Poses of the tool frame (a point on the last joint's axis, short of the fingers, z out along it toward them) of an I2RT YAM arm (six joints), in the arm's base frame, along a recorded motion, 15 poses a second.
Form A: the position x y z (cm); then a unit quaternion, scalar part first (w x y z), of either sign.
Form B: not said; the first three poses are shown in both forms.
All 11 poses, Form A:
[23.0, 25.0, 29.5, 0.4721, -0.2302, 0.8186, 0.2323]
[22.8, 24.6, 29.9, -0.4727, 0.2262, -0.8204, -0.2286]
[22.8, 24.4, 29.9, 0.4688, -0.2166, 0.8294, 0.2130]
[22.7, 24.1, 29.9, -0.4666, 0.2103, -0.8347, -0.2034]
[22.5, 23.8, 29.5, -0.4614, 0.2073, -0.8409, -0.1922]
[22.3, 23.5, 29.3, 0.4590, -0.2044, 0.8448, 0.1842]
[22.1, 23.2, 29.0, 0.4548, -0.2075, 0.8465, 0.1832]
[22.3, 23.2, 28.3, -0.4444, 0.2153, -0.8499, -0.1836]
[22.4, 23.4, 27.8, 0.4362, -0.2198, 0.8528, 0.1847]
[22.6, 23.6, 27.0, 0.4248, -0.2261, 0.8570, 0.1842]
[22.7, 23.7, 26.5, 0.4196, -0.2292, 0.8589, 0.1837]
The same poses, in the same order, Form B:
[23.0, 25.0, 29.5, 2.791, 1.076, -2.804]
[22.8, 24.6, 29.9, 2.796, 1.074, -2.810]
[22.8, 24.4, 29.9, 2.832, 1.055, -2.812]
[22.7, 24.1, 29.9, 2.853, 1.044, -2.815]
[22.5, 23.8, 29.5, 2.884, 1.027, -2.804]
[22.3, 23.5, 29.3, 2.904, 1.017, -2.800]
[22.1, 23.2, 29.0, 2.912, 1.008, -2.788]
[22.3, 23.2, 28.3, 2.921, 0.987, -2.765]
[22.4, 23.4, 27.8, 2.922, 0.971, -2.753]
[22.6, 23.6, 27.0, 2.928, 0.947, -2.735]
[22.7, 23.7, 26.5, 2.932, 0.936, -2.726]

